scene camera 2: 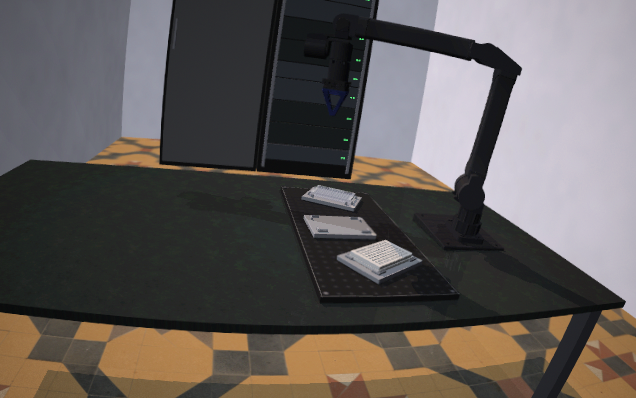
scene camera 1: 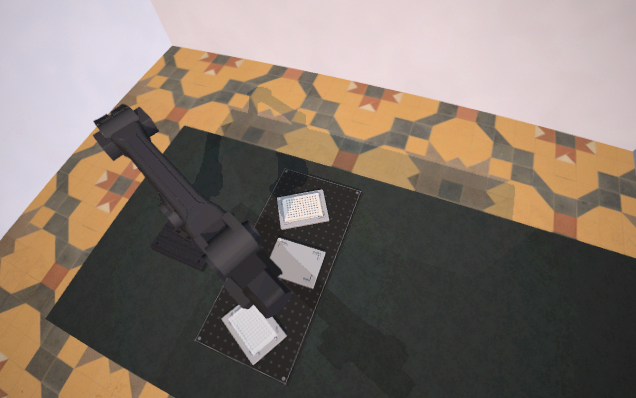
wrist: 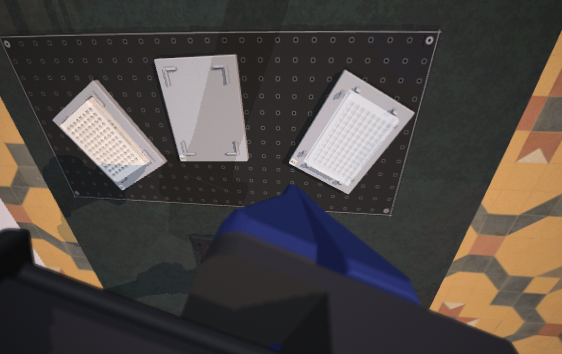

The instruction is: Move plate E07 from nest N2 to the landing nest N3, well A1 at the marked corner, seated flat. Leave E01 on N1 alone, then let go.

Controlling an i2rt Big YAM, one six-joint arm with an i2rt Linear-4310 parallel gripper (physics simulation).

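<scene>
A cream-white well plate point(scene camera 1: 302, 207) point(scene camera 2: 384, 255) point(wrist: 102, 142) lies on one grey nest at one end of the black board. A plain white well plate point(scene camera 1: 252, 330) point(scene camera 2: 334, 194) point(wrist: 355, 135) lies on another nest point(wrist: 346, 81) at the other end. The middle nest point(scene camera 1: 300, 262) point(scene camera 2: 340, 226) point(wrist: 205, 110) bears no plate and shows its corner brackets. No plate or nest number is readable, so I cannot tell which is E07 or E01. My gripper point(scene camera 2: 333, 114) point(wrist: 289, 195) is shut and empty, high above the board, with blue fingertips together. The arm hides it in scene camera 1.
The black perforated board point(scene camera 1: 345, 200) point(scene camera 2: 330, 280) point(wrist: 280, 125) lies on the dark green table point(scene camera 1: 475, 300) point(scene camera 2: 150, 250). The arm's base point(scene camera 1: 172, 250) point(scene camera 2: 435, 232) stands beside the board. A dark cabinet point(scene camera 2: 215, 85) and a rack with green lights stand behind the table.
</scene>
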